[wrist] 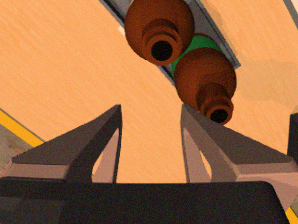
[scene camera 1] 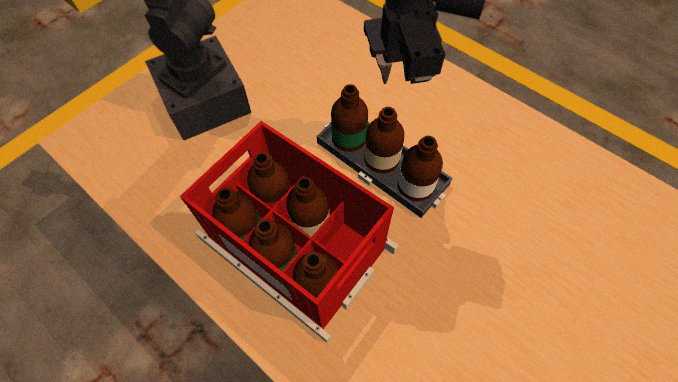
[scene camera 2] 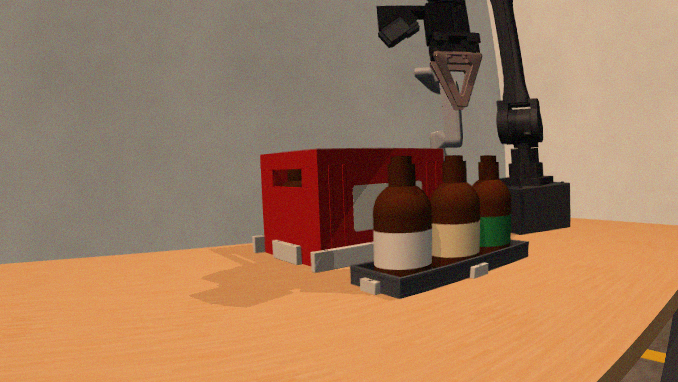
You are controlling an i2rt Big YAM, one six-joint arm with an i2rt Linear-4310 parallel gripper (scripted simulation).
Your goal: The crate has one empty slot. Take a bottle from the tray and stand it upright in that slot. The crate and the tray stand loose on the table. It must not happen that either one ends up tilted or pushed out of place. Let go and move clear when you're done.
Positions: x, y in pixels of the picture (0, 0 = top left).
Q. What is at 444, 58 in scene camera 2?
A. My gripper.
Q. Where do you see a red crate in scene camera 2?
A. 334, 207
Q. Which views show the red crate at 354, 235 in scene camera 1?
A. Scene camera 1 and scene camera 2 only.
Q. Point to a dark tray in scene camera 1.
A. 387, 182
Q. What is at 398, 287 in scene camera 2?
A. A dark tray.
